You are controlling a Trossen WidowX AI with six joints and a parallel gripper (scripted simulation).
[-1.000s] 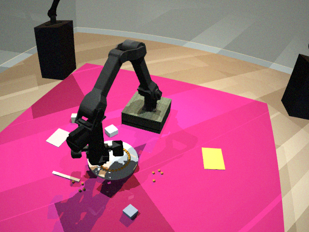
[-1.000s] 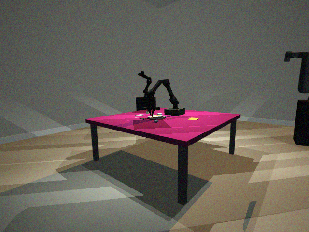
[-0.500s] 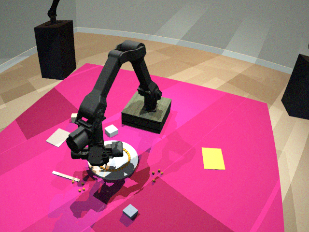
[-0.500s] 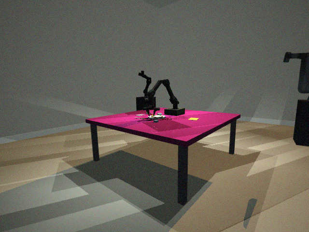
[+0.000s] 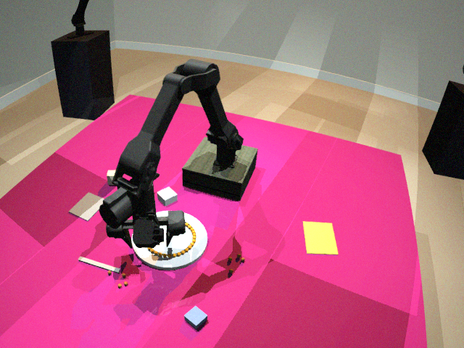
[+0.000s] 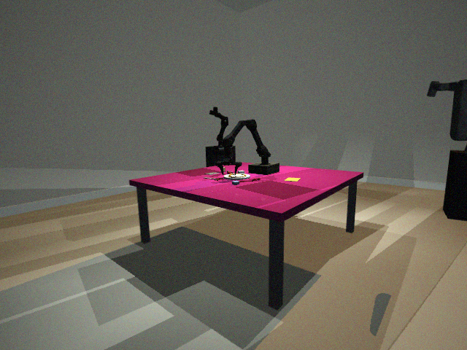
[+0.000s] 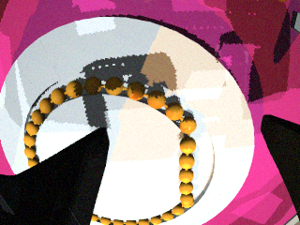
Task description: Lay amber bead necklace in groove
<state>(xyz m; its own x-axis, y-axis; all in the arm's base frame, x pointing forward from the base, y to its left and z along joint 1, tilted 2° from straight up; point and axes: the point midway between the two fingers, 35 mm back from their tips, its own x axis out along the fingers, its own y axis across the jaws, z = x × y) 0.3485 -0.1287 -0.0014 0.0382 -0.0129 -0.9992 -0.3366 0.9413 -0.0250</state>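
My gripper tip is now 5 cm past the round bead board, 4 cm to the right of it and 1 cm above it. Round my gripper tip: white block (21 cm behind, 2 cm to the right, 1 cm below); then red-handled tool (18 cm behind, 11 cm to the right, 2 cm below); then white strip (11 cm to the right, 8 cm ahead, 2 cm below).
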